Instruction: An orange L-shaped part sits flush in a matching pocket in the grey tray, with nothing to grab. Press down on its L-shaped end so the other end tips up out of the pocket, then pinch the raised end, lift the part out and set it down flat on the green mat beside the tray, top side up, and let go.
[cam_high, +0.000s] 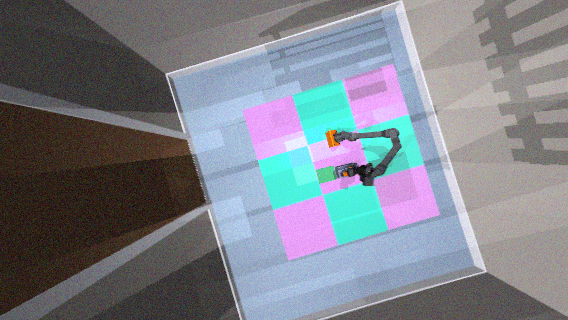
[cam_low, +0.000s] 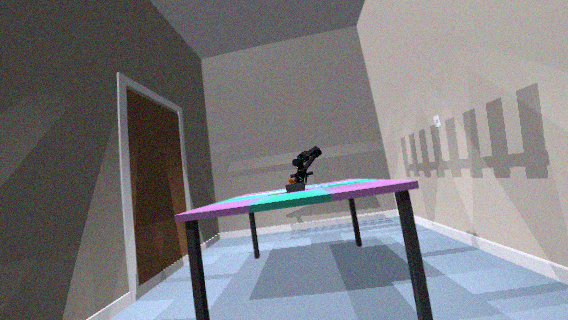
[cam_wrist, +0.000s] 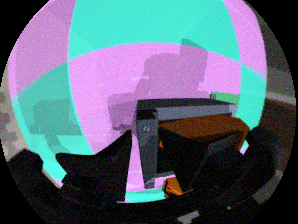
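My gripper tip is 5 cm to the left of the orange L-shaped part and 1 cm below it. Also, from my gripper tip: green mat (22 cm to the right, 5 cm below).
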